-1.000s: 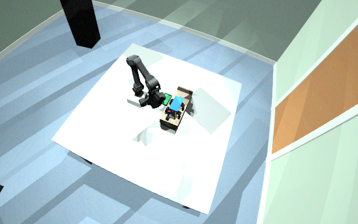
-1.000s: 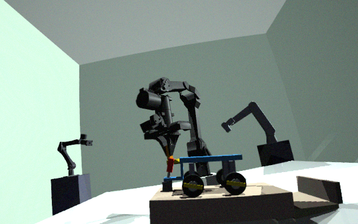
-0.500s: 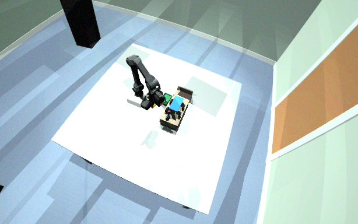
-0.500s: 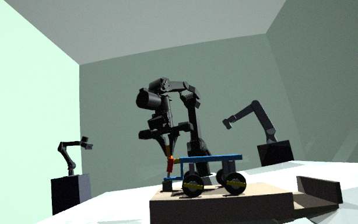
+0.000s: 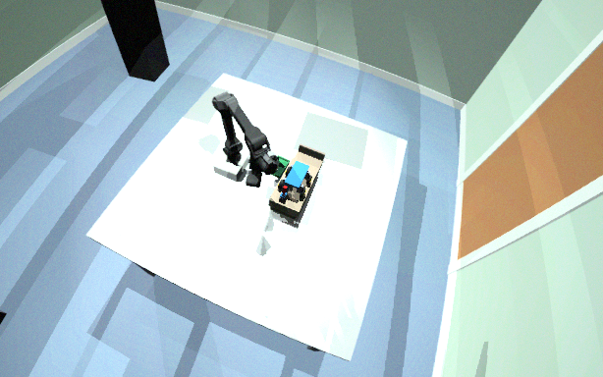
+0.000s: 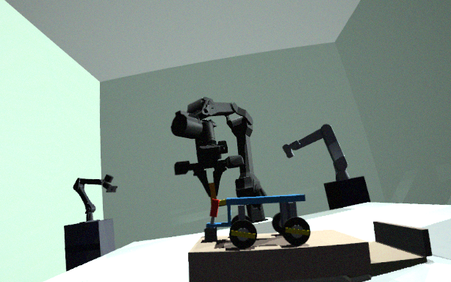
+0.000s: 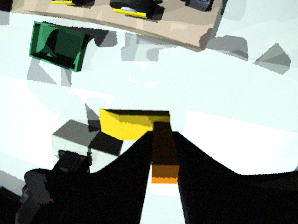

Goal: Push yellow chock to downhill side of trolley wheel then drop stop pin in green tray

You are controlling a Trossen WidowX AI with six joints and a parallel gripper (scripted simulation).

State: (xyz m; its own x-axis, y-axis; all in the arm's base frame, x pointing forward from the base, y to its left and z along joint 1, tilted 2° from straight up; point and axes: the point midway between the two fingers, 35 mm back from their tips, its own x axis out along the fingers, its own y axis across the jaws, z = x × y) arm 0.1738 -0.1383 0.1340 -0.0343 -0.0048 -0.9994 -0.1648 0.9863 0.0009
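The yellow chock is 2 cm to the left of my gripper tip and 1 cm below it. The rest, counted from my gripper tip: red-headed stop pin: 13 cm ahead, 4 cm below, 1 cm to the right; then trolley: 17 cm ahead, 9 cm to the left, 6 cm below; then dark end wall: 35 cm to the left, 20 cm ahead, 15 cm below.
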